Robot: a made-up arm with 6 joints.
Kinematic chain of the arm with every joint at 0, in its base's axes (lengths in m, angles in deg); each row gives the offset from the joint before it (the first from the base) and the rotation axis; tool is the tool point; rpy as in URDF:
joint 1: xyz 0 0 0.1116 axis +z
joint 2: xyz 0 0 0 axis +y
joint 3: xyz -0.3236 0 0.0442 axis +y
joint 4: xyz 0.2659 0 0.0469 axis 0.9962 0 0.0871
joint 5: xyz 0 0 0 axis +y
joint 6: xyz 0.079 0 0.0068 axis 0.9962 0 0.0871
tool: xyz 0 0 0 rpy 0 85 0
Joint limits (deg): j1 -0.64..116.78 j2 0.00..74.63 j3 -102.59..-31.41 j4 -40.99..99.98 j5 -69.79..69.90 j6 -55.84..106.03
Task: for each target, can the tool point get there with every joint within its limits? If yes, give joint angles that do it. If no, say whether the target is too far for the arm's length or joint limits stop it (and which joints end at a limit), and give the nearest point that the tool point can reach.
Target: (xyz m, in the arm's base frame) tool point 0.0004 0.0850 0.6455
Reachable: yes | joints 100.69 55.90 -83.55 15.99 -47.82 51.71
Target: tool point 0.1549 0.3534 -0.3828
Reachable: no: joint limits stop it (at a limit: joint 2, joint 3) | nearest point 0.0826 0.1884 0.2115 | short by 0.621 m
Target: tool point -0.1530 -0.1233 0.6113
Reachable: yes | joints 39.62 22.27 -84.42 -5.42 -20.47 25.93
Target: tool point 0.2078 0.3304 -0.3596
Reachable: no: joint limits stop it (at a limit: joint 2, joint 3) | nearest point 0.1102 0.1752 0.2119 | short by 0.600 m
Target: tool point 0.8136 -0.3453 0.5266
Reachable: no: too far | nearest point 0.2695 -0.3781 0.4239 | short by 0.555 m
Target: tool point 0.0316 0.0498 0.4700
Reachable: yes | joints 89.48 31.85 -42.78 39.40 -38.37 44.23
